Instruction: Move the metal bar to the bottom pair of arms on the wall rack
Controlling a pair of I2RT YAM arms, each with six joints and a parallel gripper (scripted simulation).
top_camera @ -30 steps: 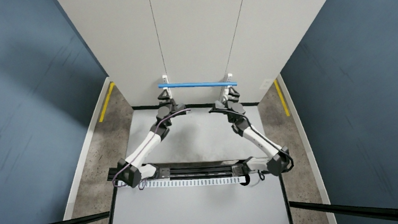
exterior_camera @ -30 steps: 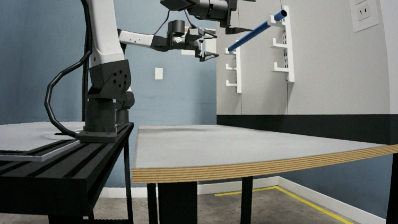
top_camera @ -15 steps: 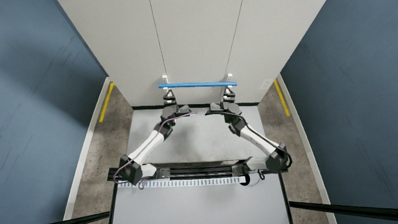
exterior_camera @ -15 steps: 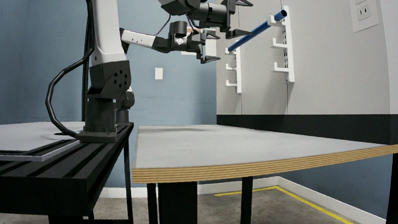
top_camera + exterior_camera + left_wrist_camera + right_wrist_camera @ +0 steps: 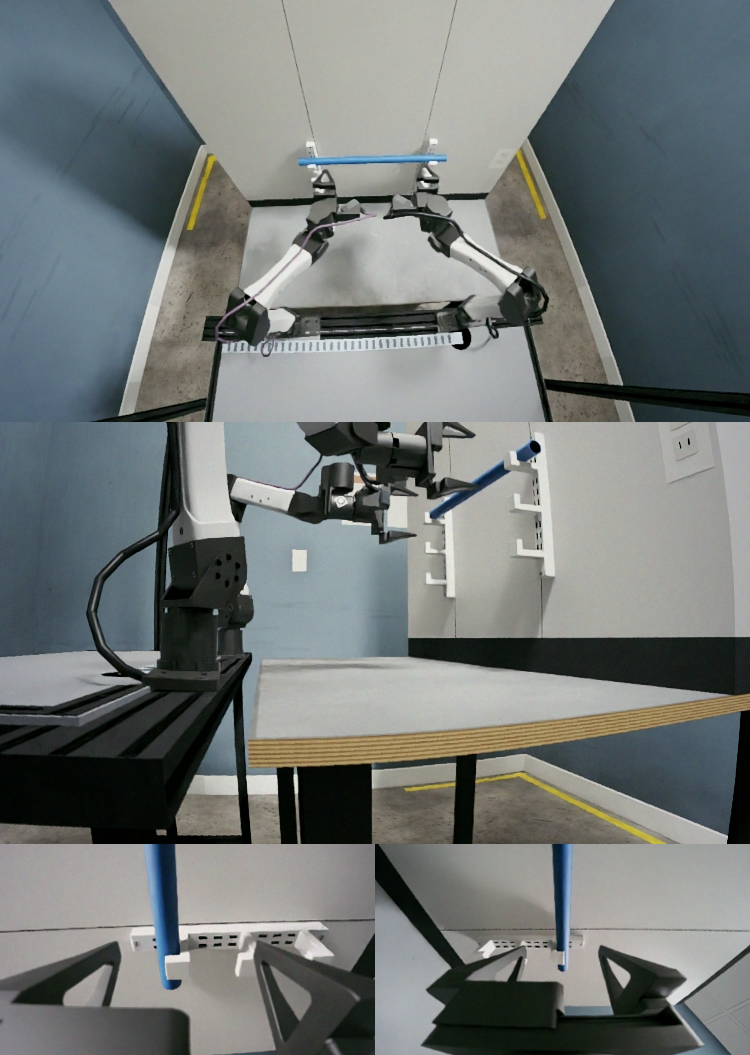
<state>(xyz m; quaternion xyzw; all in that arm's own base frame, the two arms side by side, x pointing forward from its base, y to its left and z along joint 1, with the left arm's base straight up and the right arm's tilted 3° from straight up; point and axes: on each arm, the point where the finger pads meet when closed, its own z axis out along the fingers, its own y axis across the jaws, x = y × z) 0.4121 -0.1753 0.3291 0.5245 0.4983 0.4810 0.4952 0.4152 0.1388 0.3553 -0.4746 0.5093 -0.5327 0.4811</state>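
Note:
My left hand is 7 cm short of the blue metal bar, 15 cm to the left of it and 2 cm below it. Round my left hand: black base strip (12 cm ahead, 14 cm to the right, 31 cm below); then outlet plate (11 cm ahead, 65 cm to the right, 4 cm below); then wall (23 cm ahead, 15 cm to the right, 11 cm above).
The blue metal bar lies 7 cm ahead of my right hand and 15 cm to the left of it. The rest, counted from my right hand: black base strip 11 cm ahead, 16 cm to the left, 33 cm below; then outlet plate 11 cm ahead, 34 cm to the right, 6 cm below; then wall 23 cm ahead, 16 cm to the left, 9 cm above.

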